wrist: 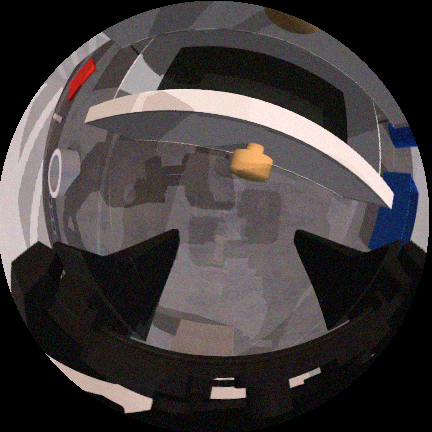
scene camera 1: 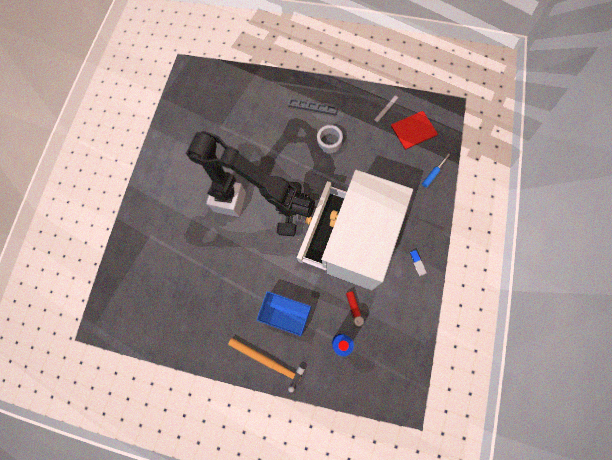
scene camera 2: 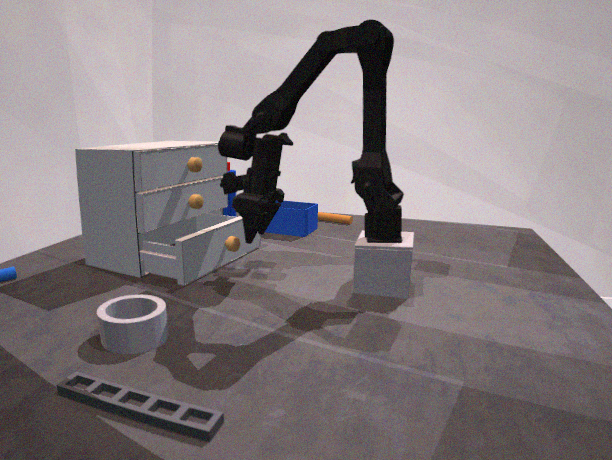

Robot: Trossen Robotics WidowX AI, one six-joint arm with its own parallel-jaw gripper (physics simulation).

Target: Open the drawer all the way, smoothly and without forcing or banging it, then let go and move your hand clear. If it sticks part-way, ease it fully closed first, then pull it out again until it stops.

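Places are measured from the arm's base along level axes (x ahead, y left, z up), in centimetres.
Pixels of known places: gripper, fingertip midpoint: [wrist: 239, 235] [scene camera 1: 294, 215] [scene camera 2: 255, 238]; arm's base at its link origin: [scene camera 1: 224, 193] [scene camera 2: 384, 238].
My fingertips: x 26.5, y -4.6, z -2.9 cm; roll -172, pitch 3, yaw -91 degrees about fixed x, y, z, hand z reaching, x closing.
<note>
Ahead of a thing's pixels: the offset from my fingertips to its middle. "pt": to the spot under its first point.
A white cabinet {dx +23.8, dy -5.8, dz +6.1 cm} [scene camera 1: 372, 225] [scene camera 2: 107, 210] has three drawers with round orange knobs. Its bottom drawer {pt dx +8.3, dy -2.1, dz +0.3 cm} [scene camera 1: 316, 222] [scene camera 2: 207, 250] [wrist: 225, 105] stands partly pulled out; the two above are shut. The bottom drawer's knob {pt dx +4.8, dy +0.6, dz -1.2 cm} [scene camera 2: 232, 243] [wrist: 251, 162] sits at the middle of its front panel. My gripper [scene camera 2: 255, 237] [wrist: 239, 235] is open with nothing between its fingers. It hangs in front of the bottom drawer, pointing down, fingertips near the knob's height in scene camera 2. In the wrist view the knob lies beyond the fingertips, apart from them. In scene camera 1 the arm hides the fingertips.
A blue bin {dx +0.6, dy -35.4, dz -3.0 cm} [scene camera 1: 284, 314] [scene camera 2: 295, 218] and a hammer {dx -4.9, dy -52.8, dz -5.5 cm} [scene camera 1: 261, 357] lie to one side of the cabinet, near a blue cylinder {dx +21.4, dy -43.1, dz +2.4 cm} [scene camera 1: 343, 345] and a red-handled tool {dx +25.0, dy -30.8, dz -5.1 cm} [scene camera 1: 353, 305]. A white ring {dx +9.5, dy +34.1, dz -4.4 cm} [scene camera 1: 330, 138] [scene camera 2: 132, 325] and a slotted bar {dx +0.7, dy +49.7, dz -6.1 cm} [scene camera 1: 313, 106] [scene camera 2: 140, 405] lie on the other side.
</note>
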